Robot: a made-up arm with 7 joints.
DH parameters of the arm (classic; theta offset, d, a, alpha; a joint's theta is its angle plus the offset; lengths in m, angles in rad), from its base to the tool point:
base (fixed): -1.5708 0.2 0 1.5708
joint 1: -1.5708 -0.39 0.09 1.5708
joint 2: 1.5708 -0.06 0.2 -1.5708
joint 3: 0 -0.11 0.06 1.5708
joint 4: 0 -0.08 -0.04 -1.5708
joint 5: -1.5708 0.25 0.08 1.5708
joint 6: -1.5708 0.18 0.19 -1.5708
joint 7: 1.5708 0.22 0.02 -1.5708
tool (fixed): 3.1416 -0.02 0 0
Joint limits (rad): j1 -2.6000..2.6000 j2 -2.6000..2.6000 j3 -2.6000..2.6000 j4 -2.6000..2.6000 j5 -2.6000..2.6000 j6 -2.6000..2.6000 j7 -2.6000..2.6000
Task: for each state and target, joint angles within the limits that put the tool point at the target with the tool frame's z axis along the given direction. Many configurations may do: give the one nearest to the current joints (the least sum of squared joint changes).
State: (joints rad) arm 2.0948 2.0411 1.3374 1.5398 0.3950 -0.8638 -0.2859
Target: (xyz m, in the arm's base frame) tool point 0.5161 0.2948 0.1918 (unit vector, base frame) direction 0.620 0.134 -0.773
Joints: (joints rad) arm 2.1425 2.5918 1.5930 1.4656 0.5740 -0.7714 0.6319
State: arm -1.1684 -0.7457 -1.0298 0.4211 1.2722 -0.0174 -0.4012
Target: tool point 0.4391 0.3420 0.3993 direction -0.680 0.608 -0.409
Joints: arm -1.4245 -1.4723 -1.0072 0.0946 1.3901 -0.0568 -0.9288
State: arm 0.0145 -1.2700 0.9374 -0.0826 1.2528 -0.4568 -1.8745
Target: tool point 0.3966 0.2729 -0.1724 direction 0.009 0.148 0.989
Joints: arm -0.8367 -1.1749 1.2802 -0.5642 1.9113 -1.1639 -2.5689
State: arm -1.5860 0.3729 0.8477 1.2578 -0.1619 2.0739 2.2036
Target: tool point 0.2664 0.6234 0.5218 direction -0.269 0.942 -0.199
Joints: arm -1.8442 0.0412 0.9494 2.1665 -0.2985 1.8788 1.8102
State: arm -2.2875 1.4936 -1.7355 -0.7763 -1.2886 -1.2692 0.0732
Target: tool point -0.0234 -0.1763 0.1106 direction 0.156 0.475 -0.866
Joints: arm -2.4948 0.7927 -1.4116 -0.6456 -1.4351 -1.7983 0.4575
